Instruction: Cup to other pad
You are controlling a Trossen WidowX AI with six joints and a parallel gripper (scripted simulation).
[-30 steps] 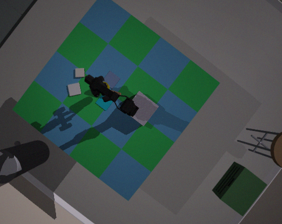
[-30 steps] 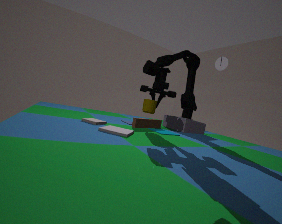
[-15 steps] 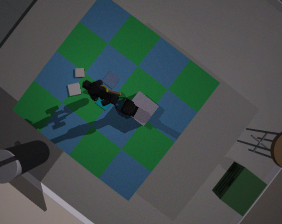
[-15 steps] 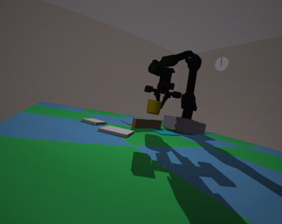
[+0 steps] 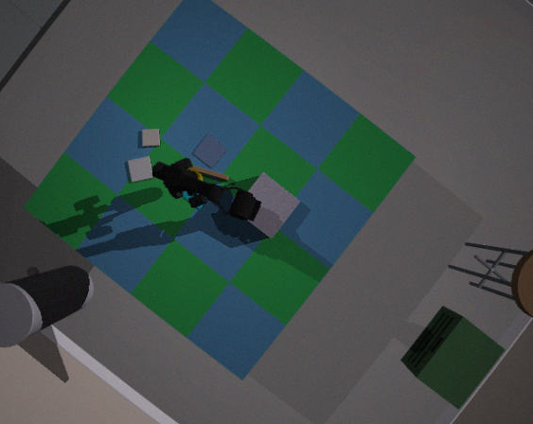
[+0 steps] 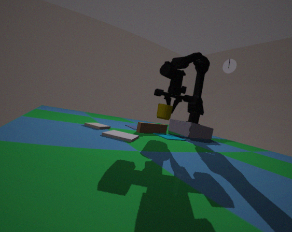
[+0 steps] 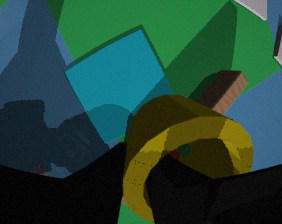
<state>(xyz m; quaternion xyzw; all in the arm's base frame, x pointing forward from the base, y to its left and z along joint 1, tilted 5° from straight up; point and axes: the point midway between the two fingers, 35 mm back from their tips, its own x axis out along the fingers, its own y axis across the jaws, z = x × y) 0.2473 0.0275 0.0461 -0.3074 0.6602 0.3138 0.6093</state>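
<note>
The teal pad lies 12 cm below my gripper tip and 3 cm to the left of it. The rest, counted from my gripper tip: purple pad (16 cm to the right, 12 cm below, 5 cm ahead); then yellow cup (2 cm to the right, 2 cm ahead); then wooden block (10 cm below, 7 cm to the right, 3 cm ahead).
</note>
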